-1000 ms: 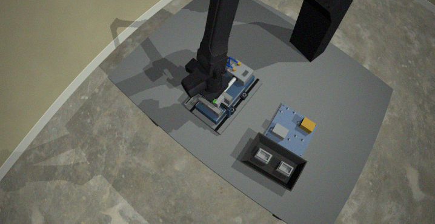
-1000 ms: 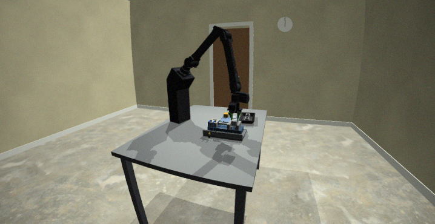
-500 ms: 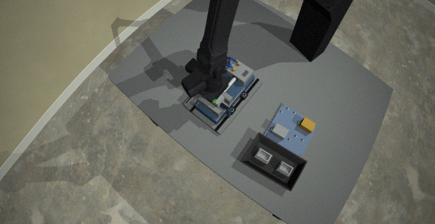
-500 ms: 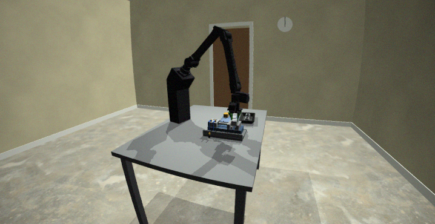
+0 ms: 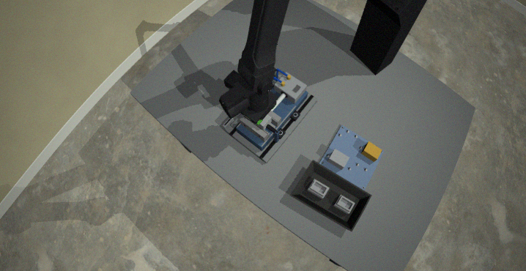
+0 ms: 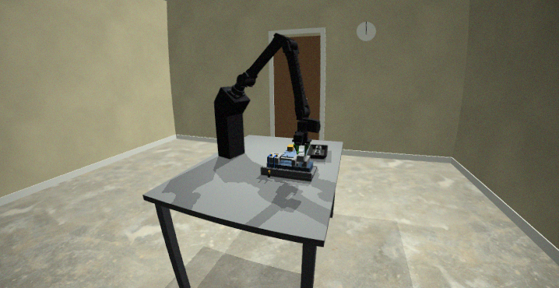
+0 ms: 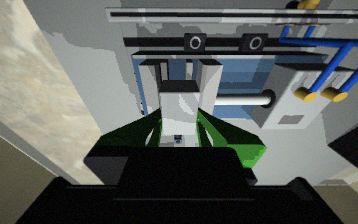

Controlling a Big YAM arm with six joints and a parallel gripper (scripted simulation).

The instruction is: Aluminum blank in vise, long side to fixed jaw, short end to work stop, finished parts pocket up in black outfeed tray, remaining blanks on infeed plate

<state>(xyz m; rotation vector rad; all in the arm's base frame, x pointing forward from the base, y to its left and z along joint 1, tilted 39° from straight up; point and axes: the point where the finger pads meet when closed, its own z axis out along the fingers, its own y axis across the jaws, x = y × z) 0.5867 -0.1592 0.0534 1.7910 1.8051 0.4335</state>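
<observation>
My gripper is now 30 mm short of the fixed jaw and 40 mm above it. Also, from my hand: moving jaw (40 mm behind, 40 mm below); blue infeed plate (100 mm behind, 330 mm to the left, 110 mm below); white rod (90 mm behind, 10 mm to the left, 40 mm below).
</observation>
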